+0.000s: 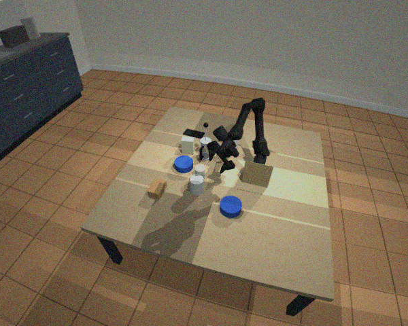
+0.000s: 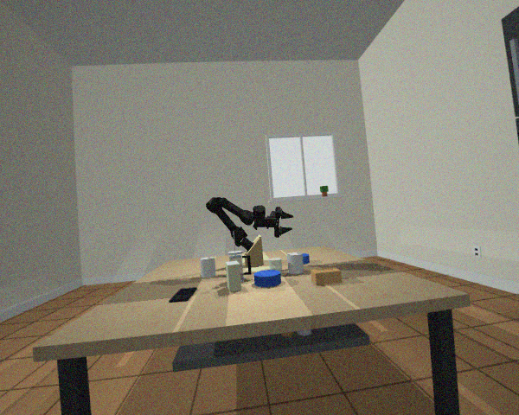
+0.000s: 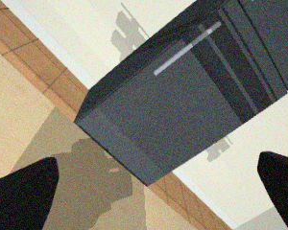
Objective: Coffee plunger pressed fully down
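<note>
The coffee press lies 29 cm to the right of my gripper tip, 19 cm ahead of it and 12 cm below it. Also, from my gripper tip: black phone: 51 cm to the right, 37 cm ahead, 25 cm below; block: 32 cm ahead, 22 cm below, 9 cm to the left.
</note>
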